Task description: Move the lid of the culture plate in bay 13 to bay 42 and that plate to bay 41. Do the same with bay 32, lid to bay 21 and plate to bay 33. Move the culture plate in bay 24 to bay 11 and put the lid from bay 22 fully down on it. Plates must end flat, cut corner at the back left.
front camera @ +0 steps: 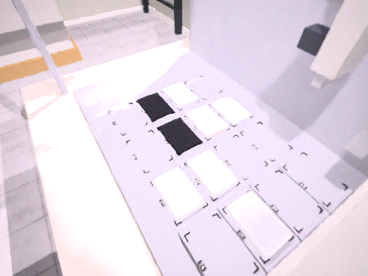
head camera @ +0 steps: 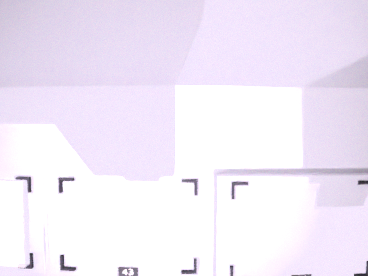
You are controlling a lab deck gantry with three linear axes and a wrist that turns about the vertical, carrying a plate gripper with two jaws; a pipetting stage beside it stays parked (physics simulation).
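Frame: origin at the robot's base, x ahead, y left, z up, level; centimetres.
Seen in the pictures: gripper, fingertip midpoint: [front camera: 366, 141]; robot's base at its link origin: [front camera: 108, 112].
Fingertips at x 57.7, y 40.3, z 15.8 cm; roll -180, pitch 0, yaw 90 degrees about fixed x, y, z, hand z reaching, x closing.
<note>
Pixels of each thing's middle, then the offset from my fingertips to it. "spot": a spot on its surface instead.
- plate at the middle of its body: [front camera: 178, 191] dx -18.5, dy -36.0, dz -15.1 cm
- bay 21 at a spot on its surface: [front camera: 155, 106] spot: dx -50.5, dy -25.5, dz -15.0 cm
- bay 22 at a spot on its surface: [front camera: 180, 136] spot: dx -33.7, dy -25.6, dz -15.0 cm
- white lid at the middle of its body: [front camera: 230, 109] dx -34.9, dy -3.9, dz -15.4 cm
- bay 31 at a spot on its surface: [front camera: 181, 95] spot: dx -50.0, dy -14.8, dz -14.3 cm
- bay 23 at a spot on its surface: [front camera: 212, 172] spot: dx -17.9, dy -25.5, dz -14.3 cm
- bay 43's label at a spot on its surface: [head camera: 128, 272] spot: dx -18.5, dy -8.6, dz -15.8 cm
No gripper jaws show in either view. In the front view, white pieces sit flat: a plate [front camera: 180, 194] in bay 13, one [front camera: 206, 120] in bay 32 and one [front camera: 257, 225] in bay 24. Dark flat lids lie in bay 21 [front camera: 155, 106] and bay 22 [front camera: 180, 136]. A white lid [front camera: 231, 110] [head camera: 12, 225] lies in bay 42; its right end shows at the left edge of the head view. Corner marks show at bays 41, 33 and 11, with no plate on them. Glare hides details and cut corners.
Other white pieces sit in bay 31 [front camera: 181, 95] and bay 23 [front camera: 212, 172]. A beige column [front camera: 345, 45] and a dark block [front camera: 314, 39] hang at the upper right. The head view shows bay 43's label [head camera: 128, 272] and a ridge [head camera: 290, 172] behind bay 44.
</note>
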